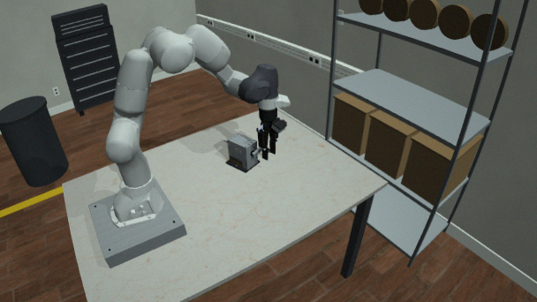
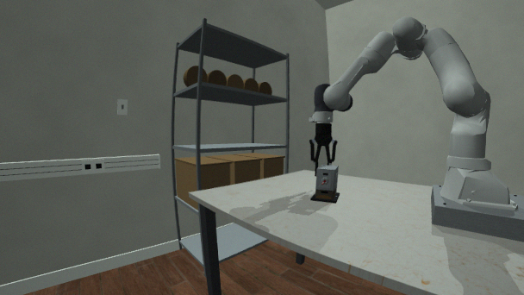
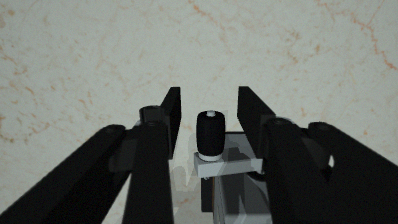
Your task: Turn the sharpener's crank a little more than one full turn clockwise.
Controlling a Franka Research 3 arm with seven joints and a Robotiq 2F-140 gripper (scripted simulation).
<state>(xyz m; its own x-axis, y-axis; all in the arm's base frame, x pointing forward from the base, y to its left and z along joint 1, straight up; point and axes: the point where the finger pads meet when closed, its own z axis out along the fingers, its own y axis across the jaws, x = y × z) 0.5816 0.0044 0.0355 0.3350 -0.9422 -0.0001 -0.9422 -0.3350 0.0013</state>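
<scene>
Now: the crank 20 mm to the left of my hand, 20 mm behind it and 10 mm below it.
</scene>
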